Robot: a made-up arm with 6 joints. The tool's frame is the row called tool.
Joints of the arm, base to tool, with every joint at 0 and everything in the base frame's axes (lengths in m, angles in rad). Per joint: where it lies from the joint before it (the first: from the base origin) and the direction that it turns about. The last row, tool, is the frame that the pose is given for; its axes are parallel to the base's.
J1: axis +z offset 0 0 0.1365
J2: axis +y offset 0 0.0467 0
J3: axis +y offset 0 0 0.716
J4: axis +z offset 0 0 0.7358
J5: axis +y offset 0 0 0
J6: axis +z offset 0 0 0.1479
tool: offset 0 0 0
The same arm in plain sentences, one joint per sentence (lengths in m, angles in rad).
The arm has six revolute joints in a row. What follows holds with every joint at zero, and every direction is one of the base frame's. Joint 1 is mounted 0.1365 m along +z from the base frame's origin and turns about +z. Joint 2 is mounted 0.0467 m along +y from joint 1 and turns about +y. Joint 3 is mounted 0.716 m along +z from joint 2 and turns about +y. Joint 4 is mounted 0.7358 m along +z from joint 3 and turns about +z. Joint 5 is mounted at the same point as joint 4 and turns about +y. Joint 6 is mounted 0.1479 m along +z from joint 5 and turns about +z. The tool frame, which is the frame that the pose is given for, is mounted at the same point as joint 6; its axes are parallel to the base frame's.
